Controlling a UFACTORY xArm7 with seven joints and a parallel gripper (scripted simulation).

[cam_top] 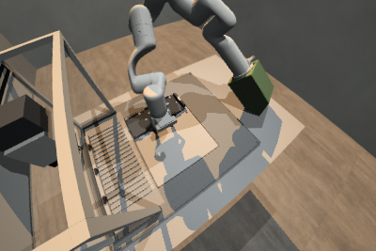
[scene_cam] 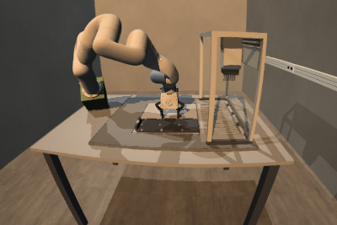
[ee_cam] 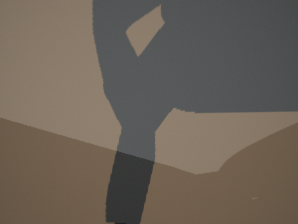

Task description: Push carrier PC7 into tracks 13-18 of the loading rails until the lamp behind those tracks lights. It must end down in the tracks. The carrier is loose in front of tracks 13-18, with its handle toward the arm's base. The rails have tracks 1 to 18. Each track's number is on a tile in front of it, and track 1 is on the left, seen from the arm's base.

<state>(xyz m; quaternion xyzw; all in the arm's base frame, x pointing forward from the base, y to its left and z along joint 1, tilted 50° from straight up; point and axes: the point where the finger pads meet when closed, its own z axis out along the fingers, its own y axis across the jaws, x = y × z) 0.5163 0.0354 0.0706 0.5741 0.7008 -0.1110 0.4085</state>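
The carrier PC7 is 100 mm to the right of my hand.
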